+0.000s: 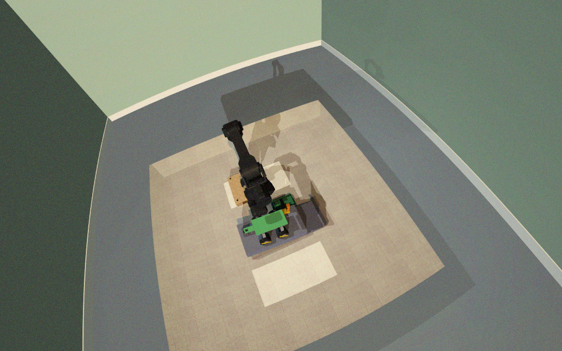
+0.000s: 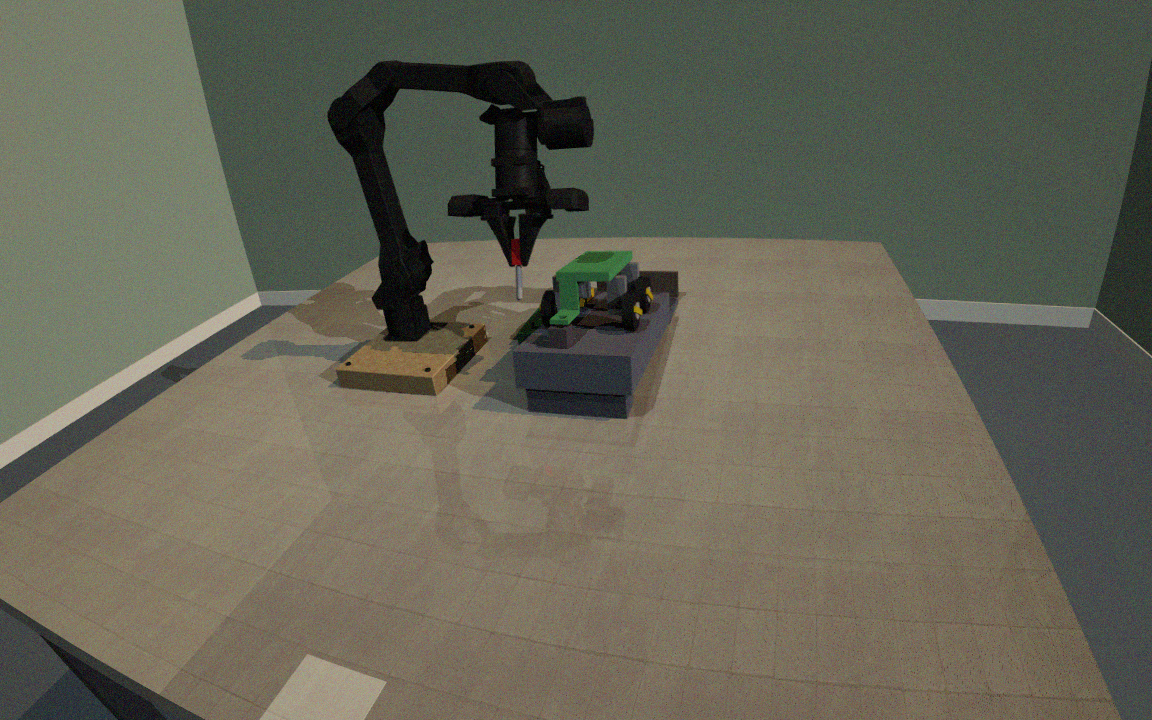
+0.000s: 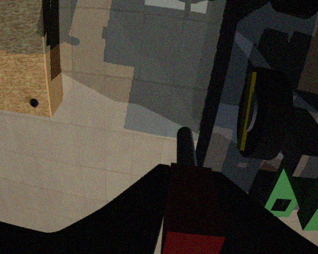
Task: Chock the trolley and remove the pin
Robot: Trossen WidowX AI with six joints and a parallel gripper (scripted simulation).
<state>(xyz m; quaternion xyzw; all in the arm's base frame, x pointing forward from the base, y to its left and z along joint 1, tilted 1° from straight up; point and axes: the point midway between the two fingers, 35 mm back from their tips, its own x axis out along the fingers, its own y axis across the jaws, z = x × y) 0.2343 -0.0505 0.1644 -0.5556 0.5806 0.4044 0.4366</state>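
Right now my gripper tip is 1 cm past the green tray, 14 cm to the right of it and 17 cm above it. Round my gripper tip: yellow chock (5 cm ahead, 12 cm to the left, 8 cm below); trolley (10 cm ahead, 3 cm to the left, 5 cm below); red-headed stop pin (right at my gripper tip).
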